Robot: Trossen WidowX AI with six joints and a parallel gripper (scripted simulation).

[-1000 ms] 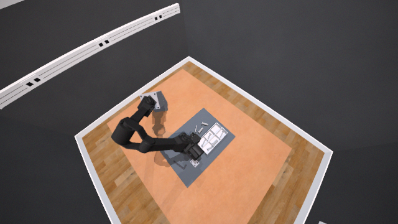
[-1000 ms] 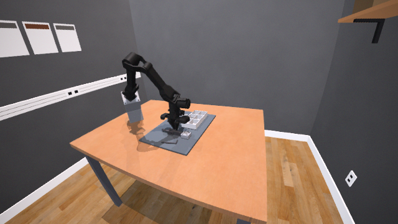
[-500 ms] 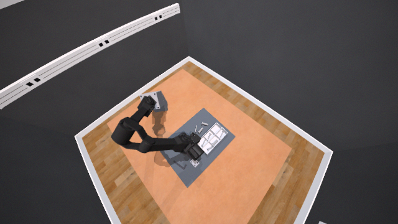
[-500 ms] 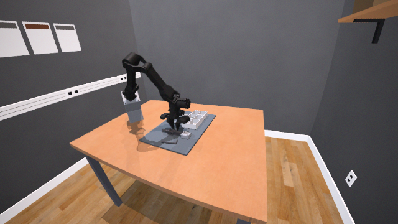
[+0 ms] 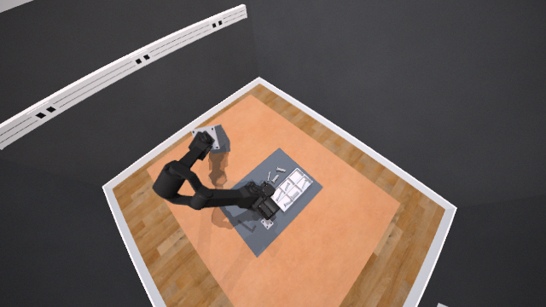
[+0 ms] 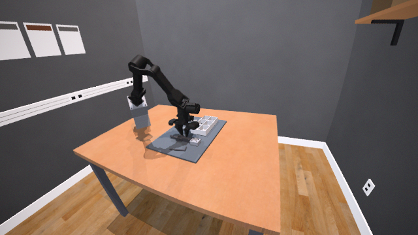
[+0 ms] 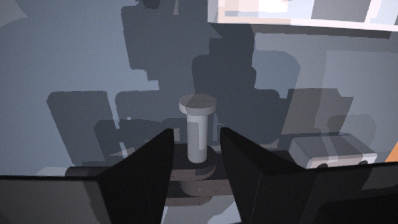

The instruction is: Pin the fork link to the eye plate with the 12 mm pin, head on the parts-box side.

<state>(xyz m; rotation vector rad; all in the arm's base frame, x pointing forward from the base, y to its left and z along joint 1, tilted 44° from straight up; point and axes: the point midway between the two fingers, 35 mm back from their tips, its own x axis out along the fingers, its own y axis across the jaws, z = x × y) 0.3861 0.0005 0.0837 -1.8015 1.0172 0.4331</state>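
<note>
Right now the dark flat bar is 10 mm ahead of my hand, 30 mm to the right of it and 30 mm below it. Also, from my hand: dark fork link 30 mm behind, 30 mm to the right, 30 mm below; then grey mat 10 mm ahead, 70 mm to the left, 50 mm below; then thick headed pin 40 mm behind, 90 mm to the left, 30 mm below.
</note>
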